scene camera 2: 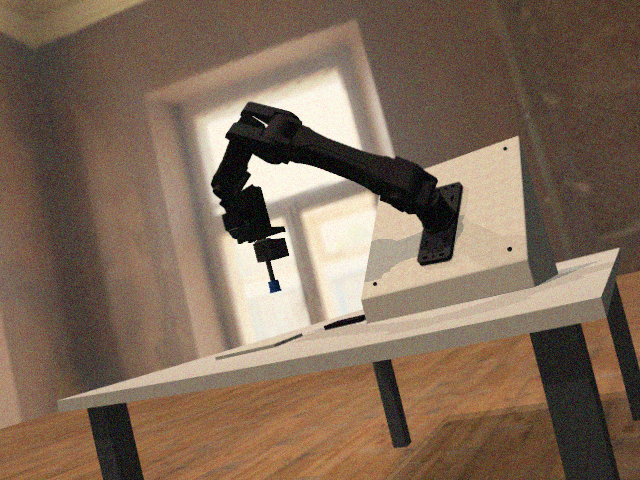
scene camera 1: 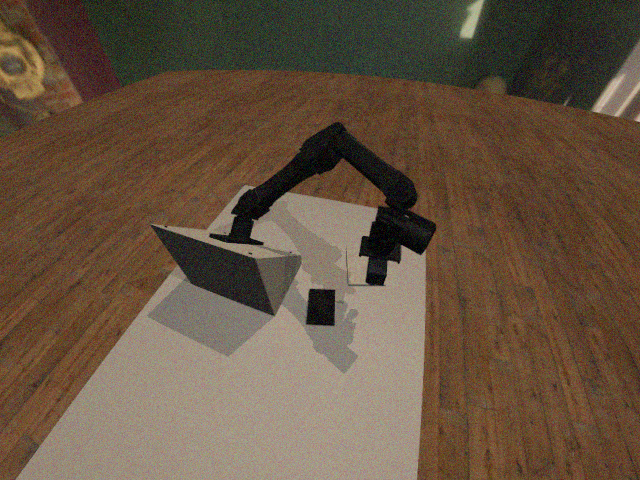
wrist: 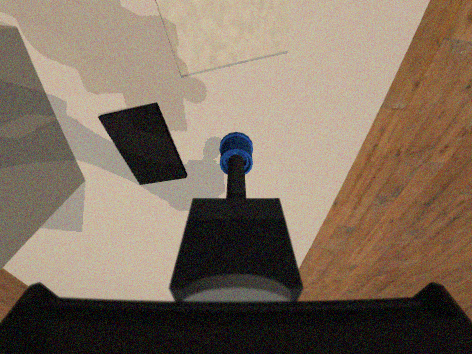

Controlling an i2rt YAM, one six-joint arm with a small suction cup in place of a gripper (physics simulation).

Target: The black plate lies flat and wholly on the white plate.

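Places are measured from the arm's base along level axes (x ahead, y left, z up), in metres.
Pixels of known places: hand, its tool point: (scene camera 2: pixel 275 291) (wrist: pixel 236 147); arm's base, origin of its link: (scene camera 2: pixel 441 223) (scene camera 1: pixel 238 241).
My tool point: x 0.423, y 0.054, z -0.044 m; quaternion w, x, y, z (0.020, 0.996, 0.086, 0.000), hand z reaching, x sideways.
Note:
For each thing: its top centre in the pictures, then the offset to it from my tool point. Level surfaces: height alone.
- black plate, centre of its top: (wrist: pixel 146 150) (scene camera 2: pixel 348 319) (scene camera 1: pixel 321 305) dx -0.124, dy -0.083, dz -0.102 m
- white plate, centre of its top: (scene camera 2: pixel 260 344) (scene camera 1: pixel 364 264) dx -0.043, dy +0.133, dz -0.105 m
- white table, height of its surface: dz -0.111 m
The black plate (scene camera 1: pixel 321 307) (scene camera 2: pixel 344 322) (wrist: pixel 145 144) lies flat on the white table, apart from the white plate. The white plate (scene camera 1: pixel 356 269) (scene camera 2: pixel 245 352) (wrist: pixel 225 35) lies flat on the table; its thin grey edges show, and the arm hides part of it in scene camera 1. My gripper, a blue suction cup (scene camera 2: pixel 274 286) (wrist: pixel 236 152), points down and hangs well above the table with nothing on it. In the wrist view it appears to the right of the black plate and below the white plate's near edge. The cup is hidden in scene camera 1.
A wedge-shaped block (scene camera 1: pixel 217 268) (scene camera 2: pixel 485 268) (wrist: pixel 35 150) carries the arm's base and stands close to the black plate. The white table (scene camera 1: pixel 258 413) (scene camera 2: pixel 155 379) has an edge beyond the cup on the right in the wrist view. Shadows of the arm fall around the plates.

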